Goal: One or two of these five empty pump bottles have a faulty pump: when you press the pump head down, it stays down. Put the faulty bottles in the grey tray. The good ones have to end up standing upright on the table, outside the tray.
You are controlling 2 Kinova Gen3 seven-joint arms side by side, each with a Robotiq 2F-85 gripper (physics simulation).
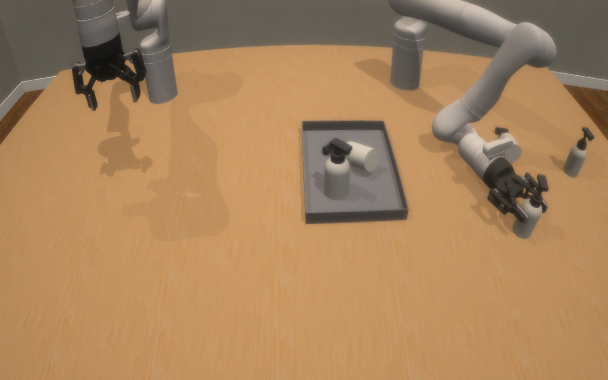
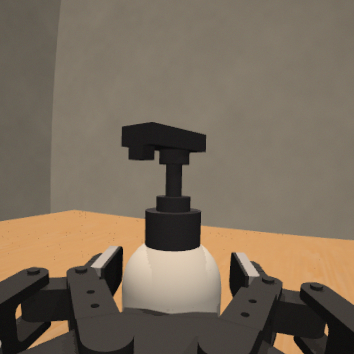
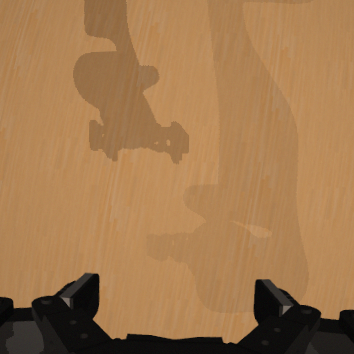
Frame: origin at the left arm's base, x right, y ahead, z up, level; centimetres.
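Seen in the pictures: left gripper, fingertip midpoint: (image 1: 536, 215) (image 2: 175, 265); right gripper, fingertip midpoint: (image 1: 115, 104) (image 3: 176, 294); left arm's base at its link origin: (image 1: 404, 82); right arm's base at its link origin: (image 1: 163, 95).
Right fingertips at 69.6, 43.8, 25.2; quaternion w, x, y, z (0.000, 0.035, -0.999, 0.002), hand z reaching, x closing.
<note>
Offsets run from my right fingertips to a thing's top centre, as dx, dy, dz.
A white bottle {-81.9, +17.2, -11.1} (image 1: 527, 220) (image 2: 172, 285) with its black pump head raised stands upright on the table between the fingers of my left gripper (image 1: 534, 209) (image 2: 175, 265). That gripper is open, with a gap beside the bottle at one finger. My right gripper (image 1: 114, 102) (image 3: 176, 294) is open and empty above the table. In the grey tray {-46.0, -4.9, -22.2} (image 1: 356, 216), one bottle {-42.2, +1.4, -12.5} (image 1: 337, 179) stands upright with its pump head low; another bottle {-46.5, -7.6, -18.5} (image 1: 364, 156) lies on its side behind it, its pump mostly hidden. A bottle {-108.7, -0.6, -11.2} (image 1: 575, 160) stands at the far right, pump raised.
A black pump head {-90.9, -16.7, -23.2} (image 1: 501, 131) shows behind the left arm's wrist (image 1: 477, 152); its bottle is mostly hidden, so its pose is unclear. The right arm's base (image 1: 160, 75) stands at the back left, the left arm's base (image 1: 406, 62) at the back right.
</note>
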